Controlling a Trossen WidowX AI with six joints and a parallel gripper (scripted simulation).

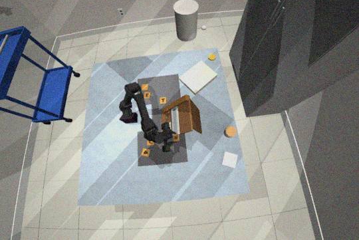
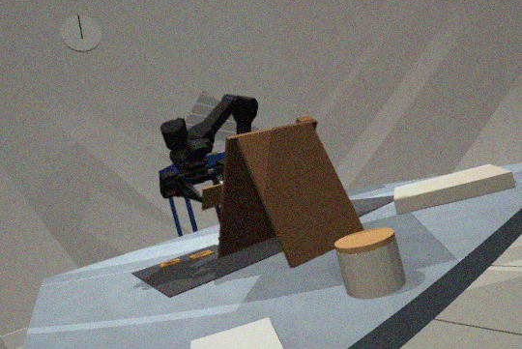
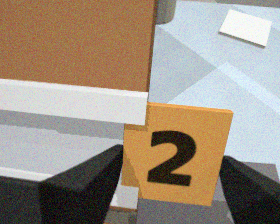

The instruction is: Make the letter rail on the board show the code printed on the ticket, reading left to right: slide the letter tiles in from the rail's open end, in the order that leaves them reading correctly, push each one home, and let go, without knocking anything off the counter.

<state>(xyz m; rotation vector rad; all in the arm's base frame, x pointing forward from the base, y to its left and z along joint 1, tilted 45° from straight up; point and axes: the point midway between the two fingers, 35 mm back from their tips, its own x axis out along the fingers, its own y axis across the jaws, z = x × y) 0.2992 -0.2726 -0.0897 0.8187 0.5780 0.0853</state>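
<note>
Now: gripper tip 90 mm to the right of the white ticket, 70 mm above it and 40 mm past it. Also, from my gripper tip: cream slab 500 mm to the left, 300 mm ahead, 140 mm below; tan-lidded jar 410 mm ahead, 130 mm below, 40 mm to the right; white card 350 mm ahead, 230 mm to the right, 160 mm below.
</note>
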